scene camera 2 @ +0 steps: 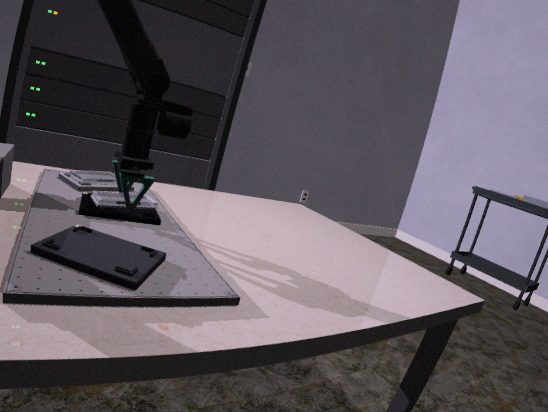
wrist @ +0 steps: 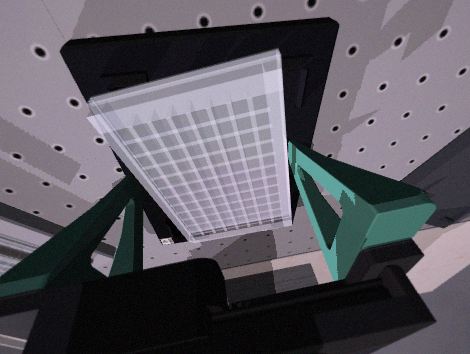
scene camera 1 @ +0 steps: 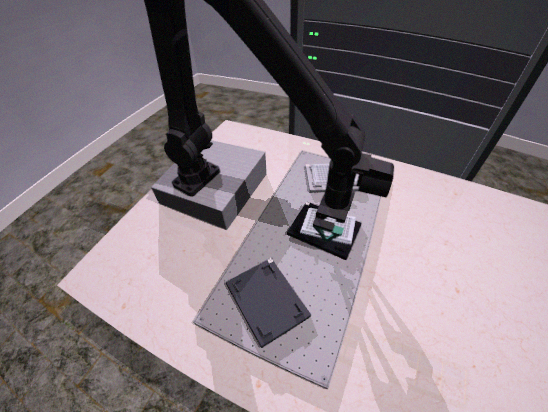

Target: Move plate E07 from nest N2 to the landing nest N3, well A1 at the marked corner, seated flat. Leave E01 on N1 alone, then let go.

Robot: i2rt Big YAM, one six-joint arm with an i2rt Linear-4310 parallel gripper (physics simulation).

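Note:
Plate E07, clear and white with a grid of wells (scene camera 1: 348,231) (scene camera 2: 101,199) (wrist: 215,165), rests on black nest N2 (scene camera 1: 296,231) (scene camera 2: 120,216) (wrist: 210,57). It looks slightly turned against the nest; whether it sits flat is unclear. My gripper (scene camera 1: 327,238) (scene camera 2: 131,207) (wrist: 212,164) is open, its green fingertips low on either side of the plate's long sides; the right one in the wrist view is very close to it. Dark nest N3 (scene camera 1: 267,302) (scene camera 2: 100,254) is empty, with a white mark (scene camera 1: 270,260) (scene camera 2: 77,227) at one corner. E01 (scene camera 1: 318,175) (scene camera 2: 90,175) is on N1, partly hidden by the arm.
The nests stand on a perforated grey board (scene camera 1: 310,362) (scene camera 2: 200,280) on a pale table (scene camera 1: 450,300) (scene camera 2: 300,250). The arm's base is bolted to a grey block (scene camera 1: 240,160) at the left. A dark rack (scene camera 1: 400,125) stands behind the table; a cart (scene camera 2: 492,270) stands far right.

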